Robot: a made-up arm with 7 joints.
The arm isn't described. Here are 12 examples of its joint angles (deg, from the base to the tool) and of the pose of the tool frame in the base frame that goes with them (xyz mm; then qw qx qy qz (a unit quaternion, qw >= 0)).
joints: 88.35 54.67 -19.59 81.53 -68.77 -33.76 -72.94
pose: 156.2 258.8 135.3 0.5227 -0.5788 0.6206 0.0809
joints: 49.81 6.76 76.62 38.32 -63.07 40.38 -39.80
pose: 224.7 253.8 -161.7 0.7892 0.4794 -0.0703 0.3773
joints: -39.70 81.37 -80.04 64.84 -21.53 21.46 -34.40
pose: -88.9 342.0 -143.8 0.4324 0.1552 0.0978 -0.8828
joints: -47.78 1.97 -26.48 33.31 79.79 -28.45 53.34
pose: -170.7 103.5 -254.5 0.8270 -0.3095 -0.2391 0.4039
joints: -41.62 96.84 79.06 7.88 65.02 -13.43 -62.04
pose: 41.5 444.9 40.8 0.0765 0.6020 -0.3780 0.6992
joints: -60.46 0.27 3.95 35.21 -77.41 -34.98 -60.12
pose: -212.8 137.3 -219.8 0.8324 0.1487 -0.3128 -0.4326
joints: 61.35 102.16 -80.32 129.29 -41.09 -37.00 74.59
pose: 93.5 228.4 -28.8 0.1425 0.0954 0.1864 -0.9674
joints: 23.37 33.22 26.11 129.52 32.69 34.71 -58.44
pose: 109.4 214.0 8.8 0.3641 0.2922 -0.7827 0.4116
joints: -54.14 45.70 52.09 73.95 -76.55 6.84 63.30
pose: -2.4 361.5 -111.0 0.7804 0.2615 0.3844 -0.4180
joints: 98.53 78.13 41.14 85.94 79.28 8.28 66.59
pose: -75.0 328.0 102.7 0.3041 -0.1561 0.8346 0.4320
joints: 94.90 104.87 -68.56 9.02 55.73 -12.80 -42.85
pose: -61.3 444.1 3.4 0.1835 0.7423 -0.3078 0.5662
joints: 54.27 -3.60 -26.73 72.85 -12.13 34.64 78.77
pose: 245.8 52.1 -19.2 0.5629 -0.3281 -0.3974 -0.6462
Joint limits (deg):
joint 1: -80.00..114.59
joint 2: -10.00..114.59
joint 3: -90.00..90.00
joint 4: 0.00..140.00
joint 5: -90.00..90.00
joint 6: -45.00..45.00
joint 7: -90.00..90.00
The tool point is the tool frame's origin. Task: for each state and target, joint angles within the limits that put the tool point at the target. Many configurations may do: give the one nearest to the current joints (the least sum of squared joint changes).
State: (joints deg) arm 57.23 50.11 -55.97 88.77 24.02 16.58 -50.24
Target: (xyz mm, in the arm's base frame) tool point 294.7 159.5 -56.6
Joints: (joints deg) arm 69.11 21.64 -57.37 40.20 24.02 16.58 -50.24
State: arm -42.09 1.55 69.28 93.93 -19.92 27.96 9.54
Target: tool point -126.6 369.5 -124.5
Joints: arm -52.26 33.72 78.31 43.60 -19.92 27.96 9.54
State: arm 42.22 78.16 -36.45 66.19 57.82 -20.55 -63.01
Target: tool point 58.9 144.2 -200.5
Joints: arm 1.96 47.18 -69.47 98.82 57.82 -20.55 -63.01
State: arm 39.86 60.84 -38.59 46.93 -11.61 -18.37 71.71
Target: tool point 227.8 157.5 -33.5
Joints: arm 52.85 37.45 -42.30 87.73 -11.61 -18.37 71.71
